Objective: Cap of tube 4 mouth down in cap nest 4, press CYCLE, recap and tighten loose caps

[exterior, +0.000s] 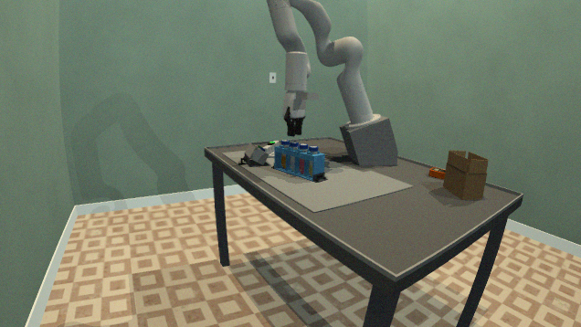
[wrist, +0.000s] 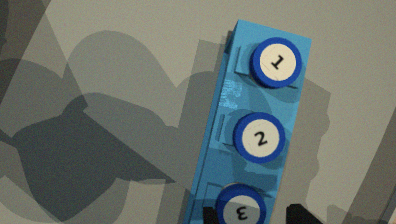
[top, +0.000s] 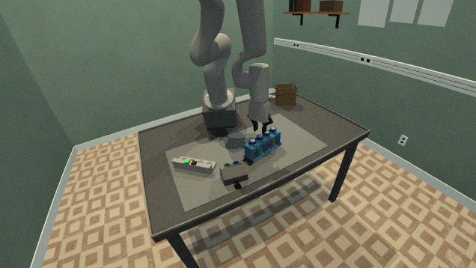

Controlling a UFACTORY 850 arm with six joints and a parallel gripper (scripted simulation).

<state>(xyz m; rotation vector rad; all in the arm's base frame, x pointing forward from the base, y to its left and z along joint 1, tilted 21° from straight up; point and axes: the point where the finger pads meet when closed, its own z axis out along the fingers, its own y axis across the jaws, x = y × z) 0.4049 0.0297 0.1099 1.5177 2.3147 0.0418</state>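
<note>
My gripper is now 10 mm short of the blue cap marked 4, 50 mm to the left of it and 60 mm above it. Also, from my hand: blue key (40 mm ahead, 180 mm to the right, 100 mm below); then green key (30 mm ahead, 220 mm to the right, 100 mm below); then grey key housing (50 mm ahead, 200 mm to the right, 120 mm below).
</note>
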